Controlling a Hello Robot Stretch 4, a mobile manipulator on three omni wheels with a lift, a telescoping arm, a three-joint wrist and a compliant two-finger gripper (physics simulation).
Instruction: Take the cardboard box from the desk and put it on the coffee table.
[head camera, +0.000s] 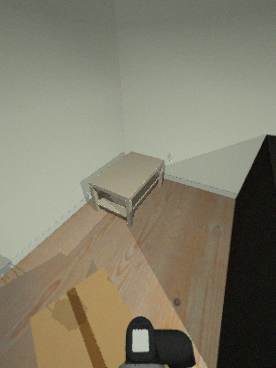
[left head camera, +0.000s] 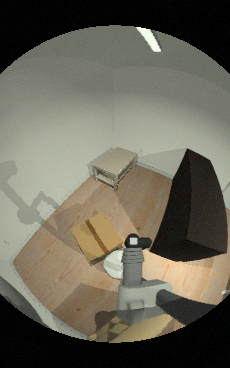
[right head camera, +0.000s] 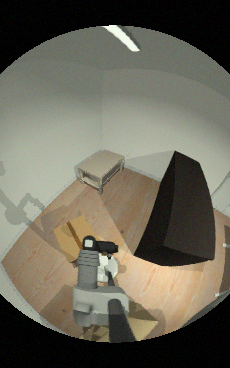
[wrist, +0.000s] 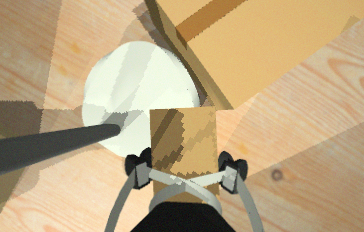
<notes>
The pictures show: my gripper, a small brown cardboard box, a large taped cardboard box and a dark cabinet.
</notes>
